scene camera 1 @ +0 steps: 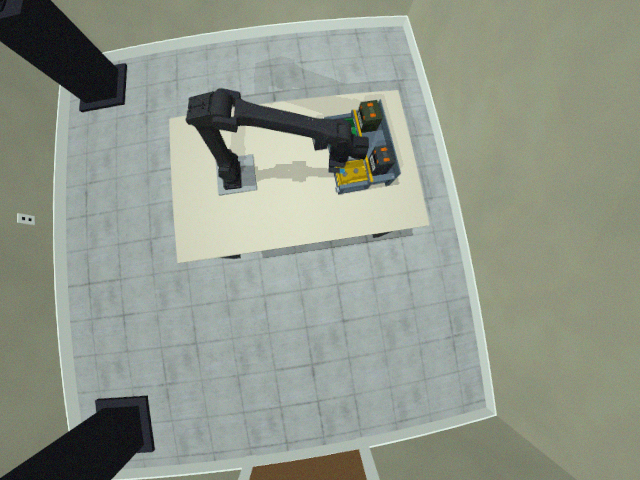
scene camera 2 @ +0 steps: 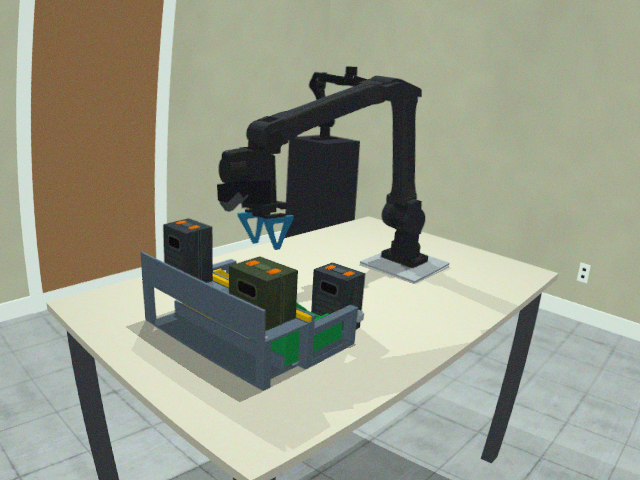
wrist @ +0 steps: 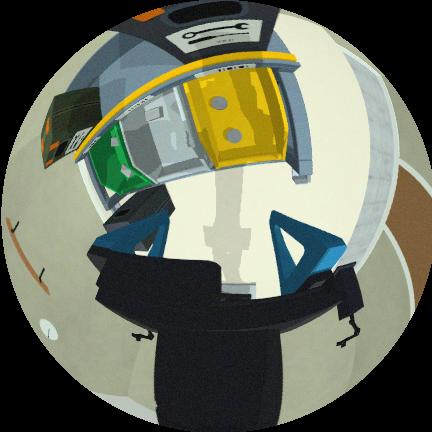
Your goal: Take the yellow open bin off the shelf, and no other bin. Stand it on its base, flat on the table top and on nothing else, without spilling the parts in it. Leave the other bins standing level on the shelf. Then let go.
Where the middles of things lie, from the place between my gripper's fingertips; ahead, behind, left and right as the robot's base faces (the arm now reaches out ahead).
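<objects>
From my hand: yellow open bin [wrist: 254, 106], 10 cm below, 10 cm ahead, 3 cm to the right; yellow rail [wrist: 215, 59], 4 cm below, 15 cm ahead, 9 cm to the left; grey bin [wrist: 167, 147], 10 cm below, 9 cm ahead, 8 cm to the left; green bin [scene camera 2: 288, 346], 10 cm below, 9 cm ahead, 20 cm to the left.
</objects>
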